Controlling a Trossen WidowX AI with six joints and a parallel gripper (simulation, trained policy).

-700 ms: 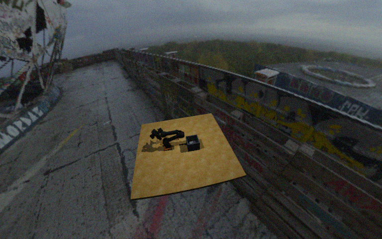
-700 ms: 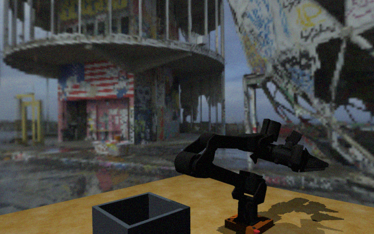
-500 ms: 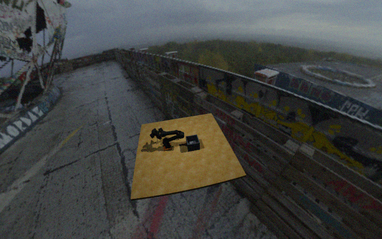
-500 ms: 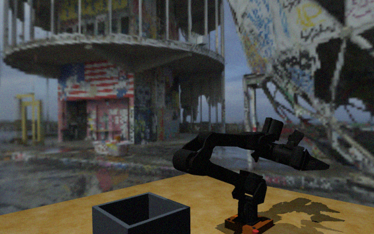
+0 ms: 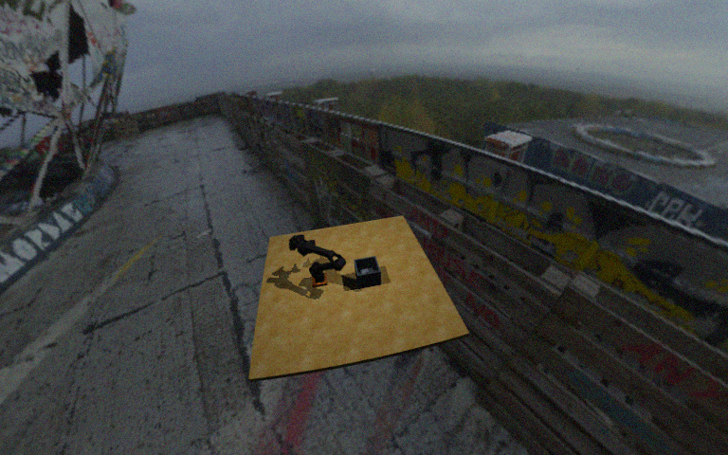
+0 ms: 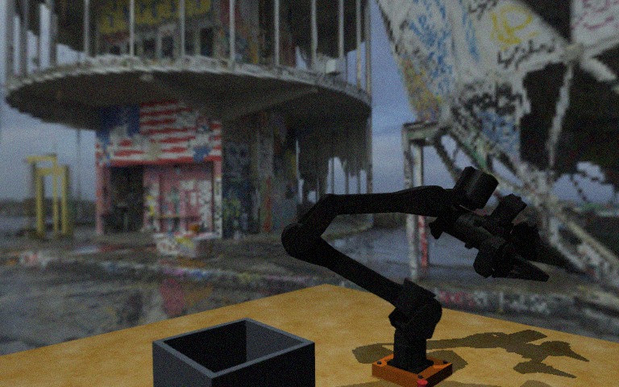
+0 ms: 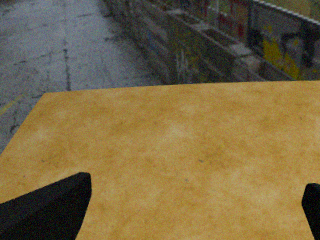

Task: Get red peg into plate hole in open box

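Right now the red peg is 240 mm ahead of my gripper tip, 110 mm to the right of it and 170 mm below it. The rest, counted from my gripper tip: grey plate (420 mm ahead, 300 mm to the right, 160 mm below).
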